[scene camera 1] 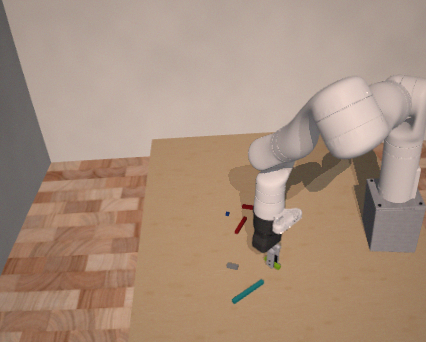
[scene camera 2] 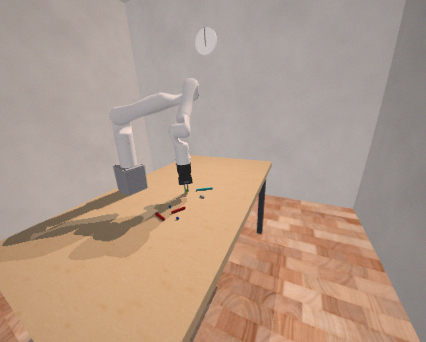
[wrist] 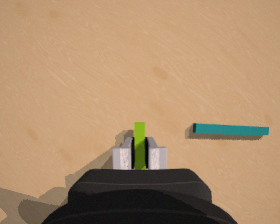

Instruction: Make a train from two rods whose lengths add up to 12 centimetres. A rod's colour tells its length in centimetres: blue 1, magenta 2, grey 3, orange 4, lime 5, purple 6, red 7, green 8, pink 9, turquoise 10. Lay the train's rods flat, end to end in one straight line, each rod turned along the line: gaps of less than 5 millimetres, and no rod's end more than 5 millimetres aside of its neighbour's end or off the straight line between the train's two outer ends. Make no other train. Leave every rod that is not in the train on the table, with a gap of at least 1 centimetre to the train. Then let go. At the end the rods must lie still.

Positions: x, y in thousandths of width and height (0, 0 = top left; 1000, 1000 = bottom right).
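Note:
My gripper (scene camera 1: 640, 773) is there to be seen, and the wrist view (wrist: 498, 658) shows the gripper as well. There is also a turquoise rod (wrist: 705, 569).

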